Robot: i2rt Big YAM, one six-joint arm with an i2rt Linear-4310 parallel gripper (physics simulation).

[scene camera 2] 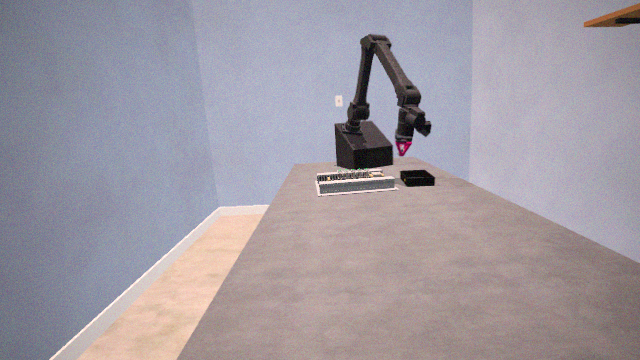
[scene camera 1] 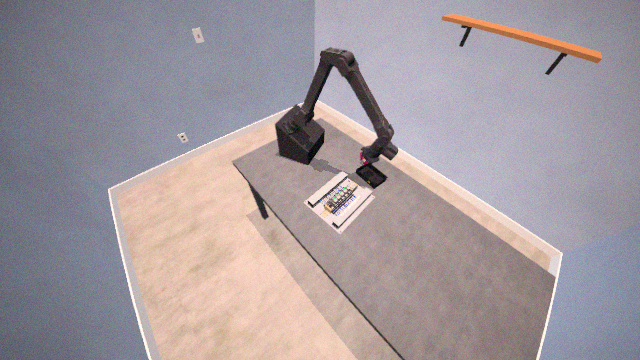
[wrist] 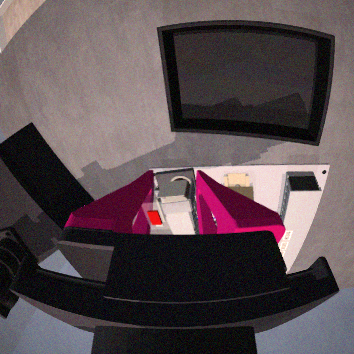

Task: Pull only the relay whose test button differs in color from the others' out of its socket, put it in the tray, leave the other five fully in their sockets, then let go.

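Frame: origin at the arm's base, x back, y right, z up, level; millimetres.
Where they show: gripper, fingertip midpoint: [scene camera 2: 401,154] [scene camera 1: 362,162] [wrist: 174,177]; arm's base at its link origin: [scene camera 2: 351,130] [scene camera 1: 292,126] [wrist: 15,246].
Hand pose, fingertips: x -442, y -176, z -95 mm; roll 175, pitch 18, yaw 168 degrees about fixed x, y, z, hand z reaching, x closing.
Observation:
Each offset is from my fingertips to the top centre of the thing. Level surfaces: height alone.
My gripper [scene camera 1: 364,159] [scene camera 2: 402,154] [wrist: 174,177] with magenta fingers is shut on a clear relay @(dz +38, dx -4, dy +3 mm) [wrist: 175,212] that has a red test button. It holds the relay in the air, near the black tray @(dz -80, dx -54, dy -49 mm) [scene camera 1: 384,179] [scene camera 2: 418,182] [wrist: 246,136]; in the wrist view the tray lies beyond the fingertips. The other relays @(dz -46, dx -48, dy +222 mm) [scene camera 1: 341,193] [scene camera 2: 352,171] with green buttons stand in the socket row on the white panel @(dz -105, dx -48, dy +225 mm) [scene camera 1: 341,230] [scene camera 2: 357,192] [wrist: 265,171]. In the wrist view that row is hidden behind the gripper. How deep each relay sits is too small to tell.
Two raised wiring ducts @(dz -72, dx -138, dy +219 mm) [scene camera 1: 352,208] [scene camera 2: 356,185] flank the socket row. The arm's black base [scene camera 1: 300,142] [scene camera 2: 364,145] stands on the grey table @(dz -115 mm) [scene camera 1: 425,250] [scene camera 2: 400,260] behind the panel. An orange shelf [scene camera 1: 520,36] [scene camera 2: 612,17] is on the wall.

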